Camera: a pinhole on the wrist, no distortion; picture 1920 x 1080 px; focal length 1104.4 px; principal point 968.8 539.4 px. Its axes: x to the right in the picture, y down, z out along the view. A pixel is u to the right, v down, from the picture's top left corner.
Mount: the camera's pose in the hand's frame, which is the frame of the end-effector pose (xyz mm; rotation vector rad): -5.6 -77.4 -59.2 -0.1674 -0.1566 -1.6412
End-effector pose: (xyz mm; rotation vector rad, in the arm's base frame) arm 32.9 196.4 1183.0 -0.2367 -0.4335 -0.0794
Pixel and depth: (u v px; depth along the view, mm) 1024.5 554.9 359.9
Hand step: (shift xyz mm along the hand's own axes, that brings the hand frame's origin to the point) 3.3 -22.7 296.9
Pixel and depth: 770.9 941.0 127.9
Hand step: 44.4 -32.7 61.4
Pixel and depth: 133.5 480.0 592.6
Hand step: 4.9 482.5 430.1
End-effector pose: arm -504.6 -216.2 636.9 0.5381 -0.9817 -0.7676
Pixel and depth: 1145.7 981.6 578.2
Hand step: 226.7 -68.6 526.0
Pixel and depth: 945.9 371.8 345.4
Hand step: -52.3 3.5 277.5
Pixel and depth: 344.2 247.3 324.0
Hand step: -72.6 173.6 220.8
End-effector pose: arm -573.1 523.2 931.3 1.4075 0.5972 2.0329
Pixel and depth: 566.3 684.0 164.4
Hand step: 22.8 12.7 89.7
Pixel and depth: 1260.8 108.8 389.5
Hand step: -159.1 -87.5 342.9
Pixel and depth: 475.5 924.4 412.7
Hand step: 157.7 175.1 307.7
